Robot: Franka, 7 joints.
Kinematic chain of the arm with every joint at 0, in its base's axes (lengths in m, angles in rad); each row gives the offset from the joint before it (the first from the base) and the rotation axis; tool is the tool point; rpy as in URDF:
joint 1: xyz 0 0 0.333 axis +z
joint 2: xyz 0 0 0 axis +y
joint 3: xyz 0 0 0.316 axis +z
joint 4: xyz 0.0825 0 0 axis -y
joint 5: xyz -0.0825 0 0.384 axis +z
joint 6: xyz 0 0 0 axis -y
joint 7: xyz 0.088 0 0 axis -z
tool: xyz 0 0 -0.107 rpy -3.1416 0 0
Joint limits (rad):
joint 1: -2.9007..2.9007
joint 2: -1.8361..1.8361
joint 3: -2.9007..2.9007
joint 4: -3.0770..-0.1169
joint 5: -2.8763..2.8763
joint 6: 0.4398..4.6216
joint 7: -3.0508..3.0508
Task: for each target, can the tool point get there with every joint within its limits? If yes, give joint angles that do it. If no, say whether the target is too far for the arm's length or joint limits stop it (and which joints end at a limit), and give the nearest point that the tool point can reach.
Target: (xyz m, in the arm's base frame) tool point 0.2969 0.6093 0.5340
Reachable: yes | joints 2.1652 0.6150 -1.3236 -1.6387 1.2961 2.3631 -0.7506
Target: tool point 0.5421 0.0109 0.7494
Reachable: yes | joints -1.7528 -0.0179 1.6298 -1.3372 0.6706 1.5073 1.9775
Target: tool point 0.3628 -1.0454 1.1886
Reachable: no: too far | nearest point 0.2225 -0.6412 0.8578 | short by 0.541 m
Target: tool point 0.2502 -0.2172 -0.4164
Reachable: no: joint limits stop it (at a limit: joint 2) | nearest point 0.2467 -0.2141 -0.3590 | short by 0.058 m
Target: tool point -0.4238 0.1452 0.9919
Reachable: yes | joints 1.0664 0.3680 2.2045 -1.2608 0.3137 2.7321 0.4455
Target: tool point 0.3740 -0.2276 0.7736
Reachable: yes | joints -1.5918 1.2369 2.3982 -2.0060 0.3384 4.1089 1.4067
